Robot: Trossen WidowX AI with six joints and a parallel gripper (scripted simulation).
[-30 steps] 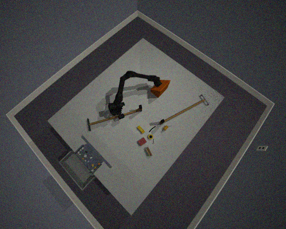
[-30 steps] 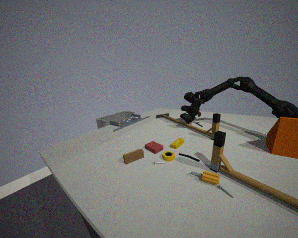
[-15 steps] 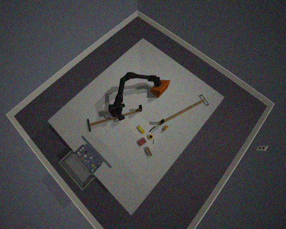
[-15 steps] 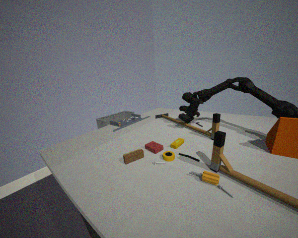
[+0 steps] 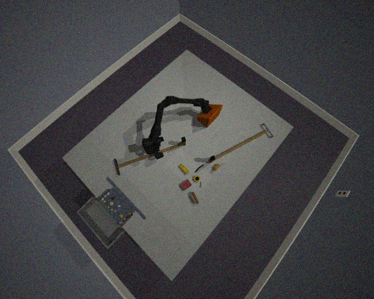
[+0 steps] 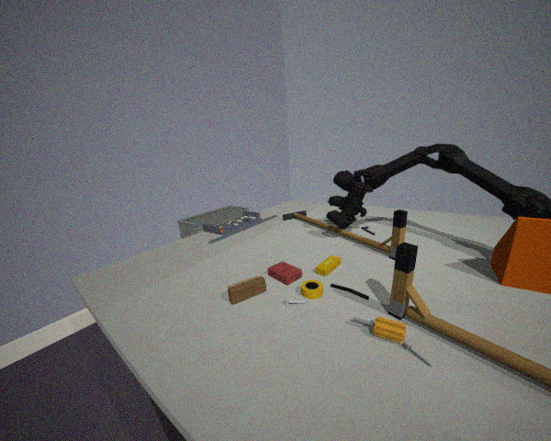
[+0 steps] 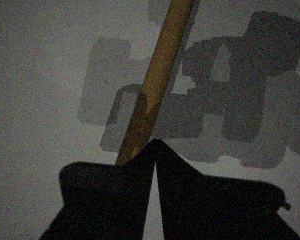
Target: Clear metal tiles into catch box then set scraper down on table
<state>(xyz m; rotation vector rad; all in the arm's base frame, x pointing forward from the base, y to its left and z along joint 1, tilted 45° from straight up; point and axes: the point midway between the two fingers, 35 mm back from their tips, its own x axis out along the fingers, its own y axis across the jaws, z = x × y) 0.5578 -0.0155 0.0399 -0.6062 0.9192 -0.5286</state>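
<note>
Now: the long scraper 5 cm above my gripper tip, 2 cm ahead of it and 1 cm to the left of it. Round my gripper tip: red block (38 cm to the left, 3 cm behind); hex key (10 cm to the right, 7 cm behind, 1 cm below); yellow block (28 cm to the left, 10 cm behind, 1 cm above).
</note>
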